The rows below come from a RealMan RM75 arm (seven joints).
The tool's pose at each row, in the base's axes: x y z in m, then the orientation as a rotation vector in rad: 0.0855 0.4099 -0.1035 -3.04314 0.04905 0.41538; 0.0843 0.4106 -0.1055 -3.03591 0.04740 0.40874; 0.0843 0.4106 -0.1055 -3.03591 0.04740 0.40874; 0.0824 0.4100 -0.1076 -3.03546 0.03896 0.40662; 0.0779 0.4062 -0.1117 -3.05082 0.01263 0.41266; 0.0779 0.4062 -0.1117 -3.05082 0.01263 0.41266; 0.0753 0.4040 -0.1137 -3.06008 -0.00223 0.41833; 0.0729 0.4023 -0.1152 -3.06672 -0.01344 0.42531; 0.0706 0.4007 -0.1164 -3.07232 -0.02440 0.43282; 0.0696 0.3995 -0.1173 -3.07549 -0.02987 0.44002; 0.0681 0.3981 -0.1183 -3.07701 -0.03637 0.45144; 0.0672 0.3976 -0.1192 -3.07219 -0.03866 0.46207
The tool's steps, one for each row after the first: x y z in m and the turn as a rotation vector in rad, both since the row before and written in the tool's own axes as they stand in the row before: -0.0006 -0.0005 0.0023 0.00791 0.00349 -0.00221; 0.0000 0.0000 0.0000 0.00000 0.00000 0.00000; -0.0013 0.0008 0.0025 0.00012 0.00110 -0.00561; -0.0032 0.0043 0.0048 -0.01798 -0.00304 -0.01486; 0.0000 0.0000 0.0000 0.00000 0.00000 0.00000; -0.0020 0.0024 0.0025 -0.01112 -0.00310 -0.00813; -0.0019 0.0018 0.0020 -0.00845 -0.00408 -0.00604; -0.0019 0.0016 0.0017 -0.00752 -0.00449 -0.00597; -0.0007 0.0012 0.0011 -0.00460 -0.00440 -0.00280; -0.0012 0.0014 0.0013 -0.00368 -0.00723 -0.00355; -0.0006 0.0005 0.0011 0.00303 -0.00720 -0.00184
